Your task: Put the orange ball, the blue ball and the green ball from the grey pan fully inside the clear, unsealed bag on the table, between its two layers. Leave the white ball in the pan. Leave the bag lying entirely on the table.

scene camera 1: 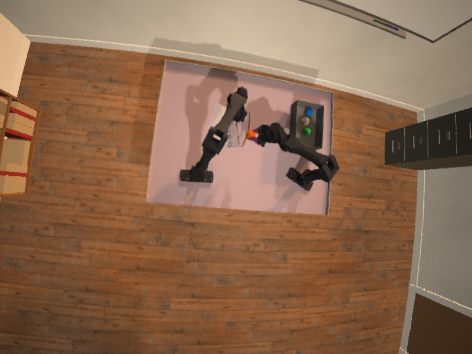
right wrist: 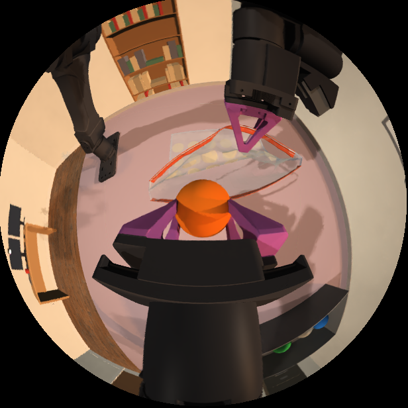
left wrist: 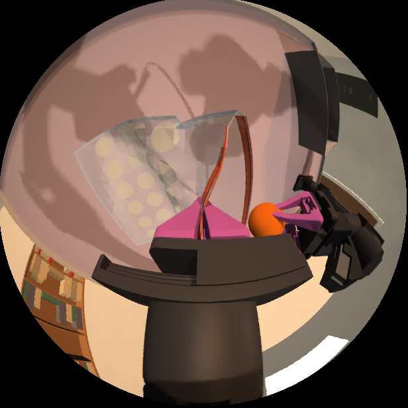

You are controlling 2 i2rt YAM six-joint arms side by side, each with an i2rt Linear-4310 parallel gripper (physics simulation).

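The clear bag (scene camera 1: 234, 140) (left wrist: 125, 175) (right wrist: 215, 172) has orange-red rims and its mouth stands open. My left gripper (left wrist: 201, 201) (right wrist: 242, 151) is shut on the bag's upper rim and holds it raised. My right gripper (scene camera 1: 253, 134) (left wrist: 262, 223) (right wrist: 202, 201) is shut on the orange ball (scene camera 1: 250, 134) (left wrist: 264, 220) (right wrist: 203, 192), outside the bag, just in front of its mouth. The blue ball (scene camera 1: 309, 112) (right wrist: 321, 321), white ball (scene camera 1: 305, 121) (right wrist: 305, 332) and green ball (scene camera 1: 306, 131) (right wrist: 282, 347) lie in the grey pan (scene camera 1: 321, 120) (left wrist: 310, 100) (right wrist: 310, 307).
The pink table top (scene camera 1: 240, 187) carries both arm bases, near its lower edge in scene camera 1. The pan stands at the table's right side there. My left arm (scene camera 1: 215, 141) reaches over the bag. A bookshelf (right wrist: 146, 46) and a dark cabinet (scene camera 1: 395, 148) stand off the table.
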